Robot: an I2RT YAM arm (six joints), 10 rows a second.
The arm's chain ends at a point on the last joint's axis. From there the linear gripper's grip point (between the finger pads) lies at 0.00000 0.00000 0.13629 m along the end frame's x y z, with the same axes.
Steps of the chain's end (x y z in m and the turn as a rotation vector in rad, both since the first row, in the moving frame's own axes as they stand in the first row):
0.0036 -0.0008 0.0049 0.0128 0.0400 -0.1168
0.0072 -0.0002 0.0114 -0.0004 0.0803 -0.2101
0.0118 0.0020 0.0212 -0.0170 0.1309 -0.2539
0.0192 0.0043 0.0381 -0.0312 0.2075 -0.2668
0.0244 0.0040 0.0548 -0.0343 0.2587 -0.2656
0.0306 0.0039 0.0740 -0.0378 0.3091 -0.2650
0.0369 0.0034 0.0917 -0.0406 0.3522 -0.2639
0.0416 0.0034 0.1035 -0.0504 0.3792 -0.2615
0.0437 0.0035 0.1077 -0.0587 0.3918 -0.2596
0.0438 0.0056 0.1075 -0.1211 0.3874 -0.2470
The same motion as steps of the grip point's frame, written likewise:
0.0089 -0.0029 0.0048 0.0128 0.0400 -0.1168
0.0181 -0.0013 0.0110 -0.0004 0.0803 -0.2101
0.0297 0.0020 0.0200 -0.0170 0.1309 -0.2539
0.0475 0.0047 0.0351 -0.0312 0.2075 -0.2668
0.0595 0.0039 0.0502 -0.0343 0.2587 -0.2656
0.0722 0.0034 0.0675 -0.0378 0.3091 -0.2650
0.0841 0.0025 0.0833 -0.0406 0.3522 -0.2639
0.0923 0.0034 0.0937 -0.0504 0.3792 -0.2615
0.0961 0.0044 0.0972 -0.0587 0.3918 -0.2596
0.0966 0.0151 0.0965 -0.1211 0.3874 -0.2470

